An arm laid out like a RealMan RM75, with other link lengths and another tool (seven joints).
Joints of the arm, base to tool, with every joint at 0 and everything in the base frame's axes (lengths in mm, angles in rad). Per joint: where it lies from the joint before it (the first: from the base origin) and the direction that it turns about. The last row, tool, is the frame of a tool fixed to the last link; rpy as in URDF.
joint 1: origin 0 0 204.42 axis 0 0 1
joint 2: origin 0 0 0 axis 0 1 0
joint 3: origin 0 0 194.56 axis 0 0 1
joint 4: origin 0 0 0 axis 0 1 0
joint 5: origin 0 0 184.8 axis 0 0 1
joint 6: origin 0 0 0 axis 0 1 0
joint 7: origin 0 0 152.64 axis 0 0 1
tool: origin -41 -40 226 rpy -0.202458 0 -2.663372
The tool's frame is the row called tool.
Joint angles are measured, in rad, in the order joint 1, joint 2, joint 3, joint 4, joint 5, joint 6, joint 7. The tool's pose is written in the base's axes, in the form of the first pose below.
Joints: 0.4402, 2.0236, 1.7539, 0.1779, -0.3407, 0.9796, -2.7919
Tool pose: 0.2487, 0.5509, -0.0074, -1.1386, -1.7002, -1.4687
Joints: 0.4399, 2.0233, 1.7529, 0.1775, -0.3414, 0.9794, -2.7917
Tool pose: 0.2489, 0.5507, -0.0080, -1.1391, -1.7021, -1.4686
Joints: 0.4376, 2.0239, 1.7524, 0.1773, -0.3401, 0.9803, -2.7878
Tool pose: 0.2501, 0.5501, -0.0079, -1.1449, -1.6976, -1.4664
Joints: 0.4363, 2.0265, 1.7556, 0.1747, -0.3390, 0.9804, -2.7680
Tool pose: 0.2531, 0.5496, -0.0081, -1.1689, -1.6789, -1.4539
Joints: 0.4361, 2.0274, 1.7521, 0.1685, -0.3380, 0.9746, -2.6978
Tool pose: 0.2613, 0.5490, -0.0112, -1.2402, -1.6355, -1.4096
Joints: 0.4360, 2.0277, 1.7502, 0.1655, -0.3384, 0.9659, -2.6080
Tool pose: 0.2705, 0.5488, -0.0138, -1.3233, -1.5762, -1.3534
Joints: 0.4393, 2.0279, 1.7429, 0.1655, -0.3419, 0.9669, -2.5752
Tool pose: 0.2686, 0.5492, -0.0175, -1.3435, -1.5670, -1.3239
